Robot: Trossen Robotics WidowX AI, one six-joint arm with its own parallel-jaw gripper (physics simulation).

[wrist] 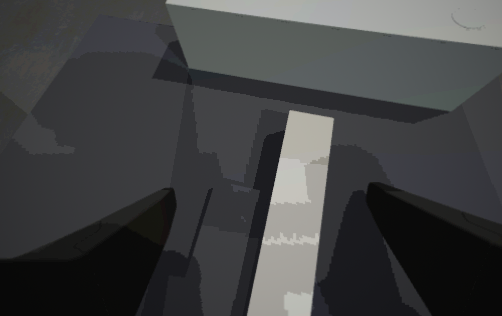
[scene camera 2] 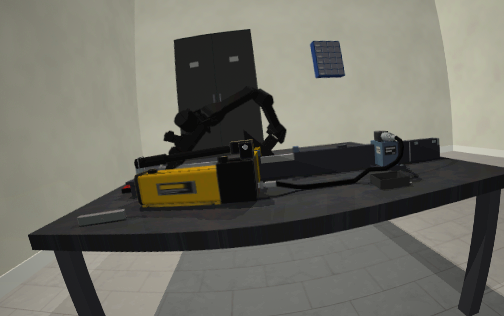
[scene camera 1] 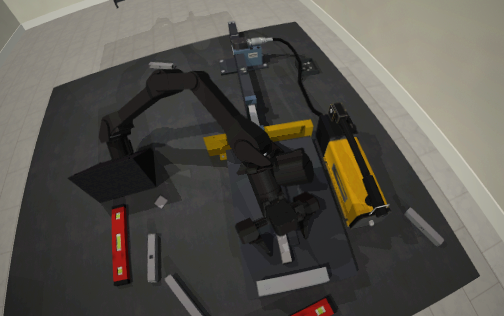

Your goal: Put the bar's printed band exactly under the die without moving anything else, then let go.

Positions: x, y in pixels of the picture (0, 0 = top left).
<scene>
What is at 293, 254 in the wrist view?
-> A pale grey bar.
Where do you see a yellow and black power unit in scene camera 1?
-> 362, 202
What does the gripper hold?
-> Nothing.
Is the gripper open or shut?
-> Open.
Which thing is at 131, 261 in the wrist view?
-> The gripper.
</scene>
